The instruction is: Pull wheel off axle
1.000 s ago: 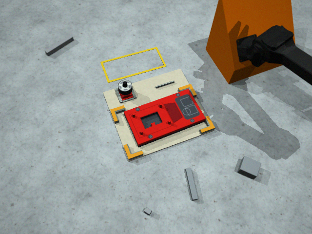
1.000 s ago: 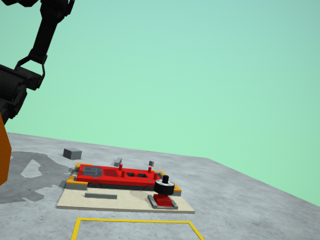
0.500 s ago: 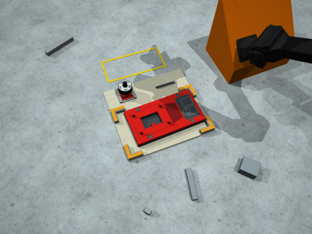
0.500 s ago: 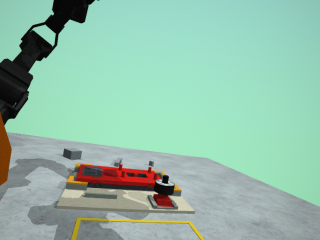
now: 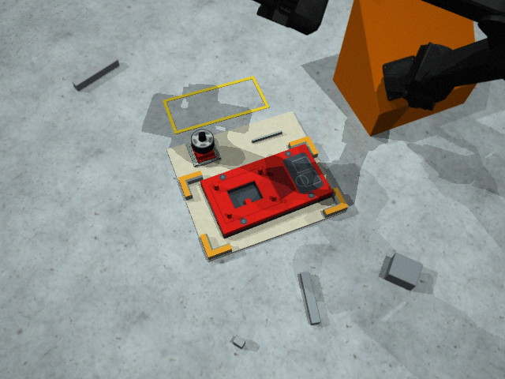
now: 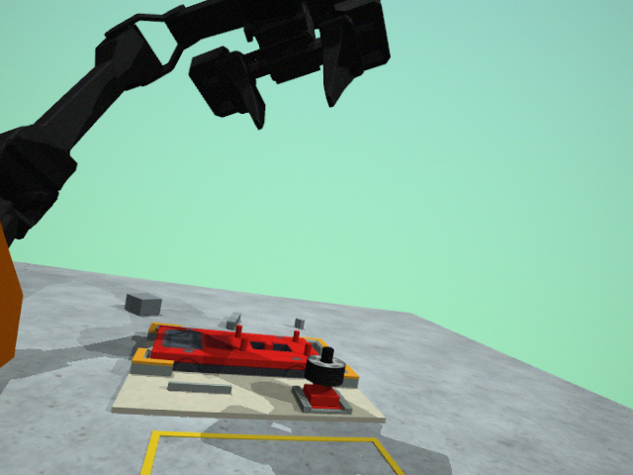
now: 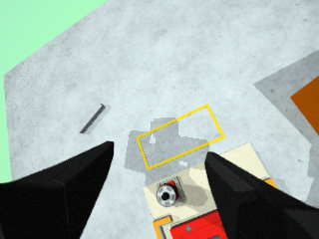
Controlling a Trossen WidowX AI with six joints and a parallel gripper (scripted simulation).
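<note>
The wheel lies 230 mm below my gripper tip, 90 mm ahead of it and 50 mm to the left of it. Also, from my gripper tip: black axle 230 mm below, 90 mm ahead, 50 mm to the left; then small cube 380 mm to the left, 260 mm below, 150 mm ahead.
</note>
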